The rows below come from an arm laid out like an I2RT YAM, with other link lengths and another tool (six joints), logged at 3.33 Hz.
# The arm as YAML. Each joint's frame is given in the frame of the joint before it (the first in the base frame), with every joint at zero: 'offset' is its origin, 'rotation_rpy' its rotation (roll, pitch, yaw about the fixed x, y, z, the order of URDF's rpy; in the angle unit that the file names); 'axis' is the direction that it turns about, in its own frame. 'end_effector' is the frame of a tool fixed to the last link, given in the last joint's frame.
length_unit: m
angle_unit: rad
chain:
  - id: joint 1
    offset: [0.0, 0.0, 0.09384]
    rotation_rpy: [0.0, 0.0, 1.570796]
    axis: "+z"
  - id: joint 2
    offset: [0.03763, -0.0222, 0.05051]
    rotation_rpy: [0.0, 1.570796, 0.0]
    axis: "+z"
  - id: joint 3
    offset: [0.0, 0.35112, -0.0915]
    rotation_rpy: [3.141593, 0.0, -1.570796]
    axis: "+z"
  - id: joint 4
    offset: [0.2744, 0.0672, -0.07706]
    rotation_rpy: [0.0, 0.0, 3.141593]
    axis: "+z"
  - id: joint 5
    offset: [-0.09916, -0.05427, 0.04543]
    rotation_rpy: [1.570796, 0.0, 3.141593]
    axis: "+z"
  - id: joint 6
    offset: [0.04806, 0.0, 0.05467]
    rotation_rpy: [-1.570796, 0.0, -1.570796]
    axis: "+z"
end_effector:
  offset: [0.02, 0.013, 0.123]
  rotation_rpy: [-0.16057, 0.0, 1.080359]
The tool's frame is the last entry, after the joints.
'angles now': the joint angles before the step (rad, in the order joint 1, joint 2, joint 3, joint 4, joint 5, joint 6). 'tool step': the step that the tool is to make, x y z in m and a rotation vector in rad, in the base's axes. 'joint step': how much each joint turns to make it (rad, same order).
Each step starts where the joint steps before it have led.
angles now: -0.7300 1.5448 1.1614 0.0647 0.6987 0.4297
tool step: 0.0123 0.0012 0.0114 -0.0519 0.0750 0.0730
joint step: 0.0017 0.0000 -0.0005 0.0637 -0.0433 -0.1350
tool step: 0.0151 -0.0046 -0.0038 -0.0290 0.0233 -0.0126
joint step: 0.0225 0.0459 0.0105 0.0591 0.0430 -0.0354
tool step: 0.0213 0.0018 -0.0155 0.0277 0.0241 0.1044
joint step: -0.0004 0.0235 -0.0031 0.0053 -0.1030 -0.0249
